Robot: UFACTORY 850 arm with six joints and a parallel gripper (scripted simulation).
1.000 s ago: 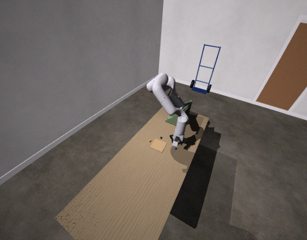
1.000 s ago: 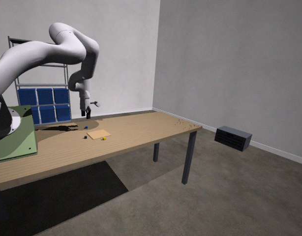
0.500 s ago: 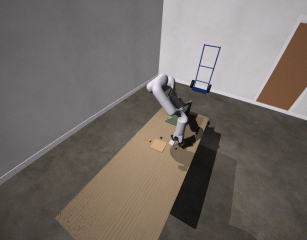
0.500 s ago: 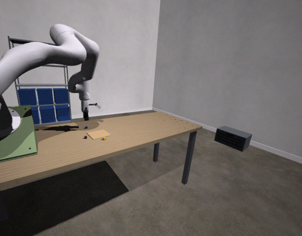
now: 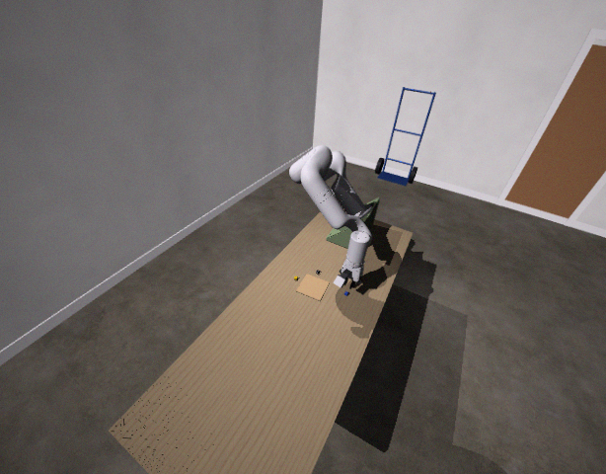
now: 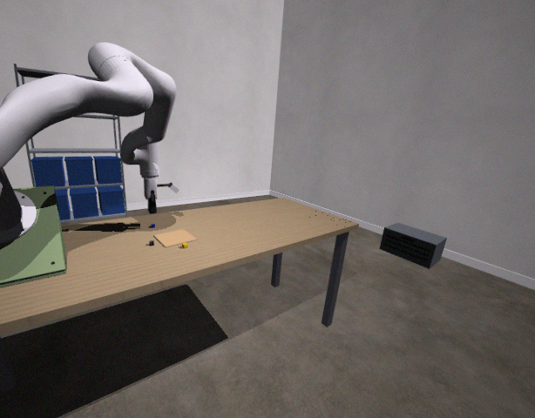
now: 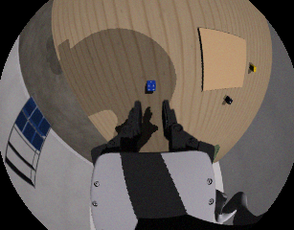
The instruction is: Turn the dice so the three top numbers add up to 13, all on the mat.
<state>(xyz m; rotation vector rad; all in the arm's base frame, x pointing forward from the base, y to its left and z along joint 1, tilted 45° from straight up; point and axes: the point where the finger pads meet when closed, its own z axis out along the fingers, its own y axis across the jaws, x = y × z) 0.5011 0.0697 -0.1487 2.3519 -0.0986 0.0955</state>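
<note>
Right now my hand is 9 cm above the blue die. From my hand the other things lie so: black die: 5 cm behind, 20 cm to the right, 9 cm below; then tan mat: 5 cm ahead, 18 cm to the right, 9 cm below; then yellow die: 6 cm ahead, 28 cm to the right, 9 cm below.
</note>
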